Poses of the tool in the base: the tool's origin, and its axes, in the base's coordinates. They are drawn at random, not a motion.
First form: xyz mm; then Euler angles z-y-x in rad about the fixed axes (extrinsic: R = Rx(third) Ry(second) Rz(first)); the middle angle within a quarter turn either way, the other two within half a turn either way.
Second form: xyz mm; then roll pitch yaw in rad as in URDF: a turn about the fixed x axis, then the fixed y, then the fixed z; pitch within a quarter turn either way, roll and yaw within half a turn. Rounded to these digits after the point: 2 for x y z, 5 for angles.
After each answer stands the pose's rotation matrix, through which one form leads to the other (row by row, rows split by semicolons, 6 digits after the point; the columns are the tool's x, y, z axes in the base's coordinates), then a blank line. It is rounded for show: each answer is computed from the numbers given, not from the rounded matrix.
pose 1, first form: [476.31 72.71 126.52 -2.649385 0.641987 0.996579]
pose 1, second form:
[476.31 72.71 126.52 -1.11776 0.11037 -2.36051]
-0.705833 0.378487 0.598788; -0.699763 -0.241111 -0.672456; -0.110142 -0.893652 0.435035

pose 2, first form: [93.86 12.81 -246.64 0.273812 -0.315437 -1.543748]
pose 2, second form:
[93.86 12.81 -246.64 -1.54415 0.26533 0.32253]
0.915246 -0.257062 -0.310232; 0.305879 -0.057820 0.950313; -0.262227 -0.964664 0.025711

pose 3, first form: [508.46 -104.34 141.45 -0.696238 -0.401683 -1.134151]
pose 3, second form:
[508.46 -104.34 141.45 -0.98701 -0.78669 0.00086]
0.706190 0.590288 -0.390968; 0.000607 0.551692 0.834048; 0.708022 -0.589233 0.389241

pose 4, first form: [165.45 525.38 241.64 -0.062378 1.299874 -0.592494]
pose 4, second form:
[165.45 525.38 241.64 -1.22026 0.86783 -1.14488]
0.267100 0.016683 0.963524; -0.588728 0.794396 0.149448; -0.762926 -0.607172 0.222005

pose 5, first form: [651.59 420.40 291.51 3.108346 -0.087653 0.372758]
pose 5, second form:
[651.59 420.40 291.51 -0.37641 0.06943 3.07858]
-0.995610 -0.033113 -0.087541; 0.062821 -0.929752 -0.362787; -0.069378 -0.366694 0.927751

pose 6, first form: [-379.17 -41.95 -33.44 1.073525 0.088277 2.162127]
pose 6, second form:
[-379.17 -41.95 -33.44 2.57555 -0.85276 -0.76375]
0.475172 -0.875465 0.088162; -0.455035 -0.330255 -0.826967; 0.753097 0.352834 -0.555296

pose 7, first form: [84.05 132.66 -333.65 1.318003 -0.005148 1.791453]
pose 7, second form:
[84.05 132.66 -333.65 2.29964 -1.23595 -0.70584]
0.250106 -0.968205 -0.005148; -0.213171 -0.049878 -0.975741; 0.944460 0.245136 -0.218868

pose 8, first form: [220.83 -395.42 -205.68 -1.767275 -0.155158 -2.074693]
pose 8, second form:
[220.83 -395.42 -205.68 2.93944 -1.06219 1.97803]
-0.192872 0.968978 -0.154536; 0.447133 0.226984 0.865188; 0.873426 0.097772 -0.477041

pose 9, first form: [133.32 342.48 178.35 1.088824 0.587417 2.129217]
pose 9, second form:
[133.32 342.48 178.35 2.84887 -1.09210 -0.57789]
0.385829 -0.737553 0.554213; -0.251619 -0.662079 -0.705931; 0.887594 0.132918 -0.441032

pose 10, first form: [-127.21 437.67 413.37 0.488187 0.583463 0.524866]
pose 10, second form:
[-127.21 437.67 413.37 0.74505 0.18713 0.72248]
0.737070 -0.391430 0.550917; 0.649705 0.634820 -0.418195; -0.186039 0.666173 0.722221

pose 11, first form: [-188.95 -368.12 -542.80 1.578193 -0.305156 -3.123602]
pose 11, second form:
[-188.95 -368.12 -542.80 2.83632 0.01577 -1.57785]
-0.007055 -0.953774 -0.300442; -0.999851 0.001991 0.017159; -0.015767 0.300518 -0.953646

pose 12, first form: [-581.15 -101.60 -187.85 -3.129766 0.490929 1.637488]
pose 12, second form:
[-581.15 -101.60 -187.85 -1.62966 0.04323 -2.65228]
-0.881834 0.010430 0.471445; -0.469576 0.072201 -0.879935; -0.043216 -0.997336 -0.058771

